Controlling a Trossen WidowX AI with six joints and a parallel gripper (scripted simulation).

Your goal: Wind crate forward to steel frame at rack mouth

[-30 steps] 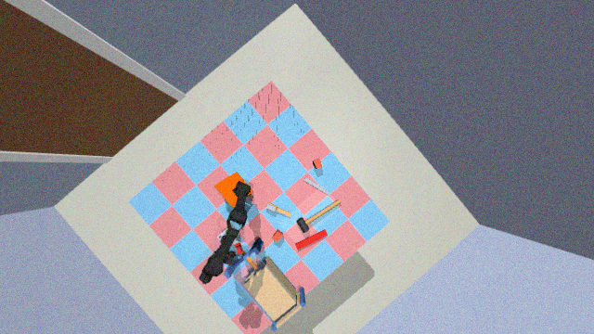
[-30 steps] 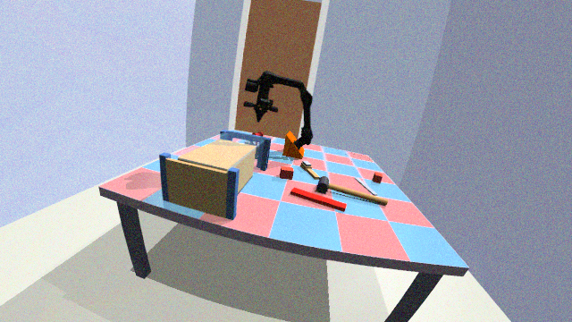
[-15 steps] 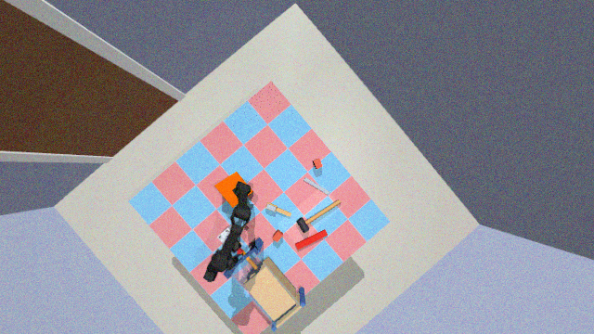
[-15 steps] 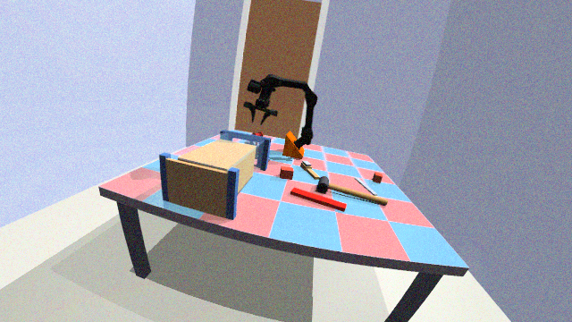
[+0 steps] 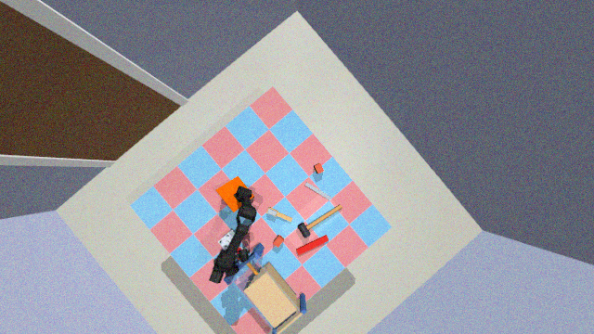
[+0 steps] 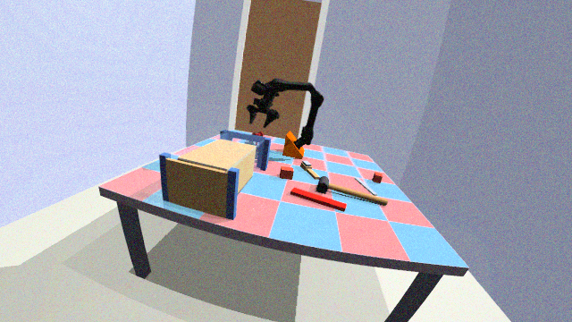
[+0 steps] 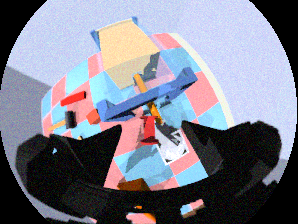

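My gripper tip is now 7 cm above the dark red knob, 1 cm to the right of it and 1 cm past it. Also, from my gripper tip: winch 17 cm below, 12 cm behind, 5 cm to the right; blue steel frame 10 cm below, 6 cm ahead, 3 cm to the right; cubby 30 cm ahead, 12 cm below, 3 cm to the right.
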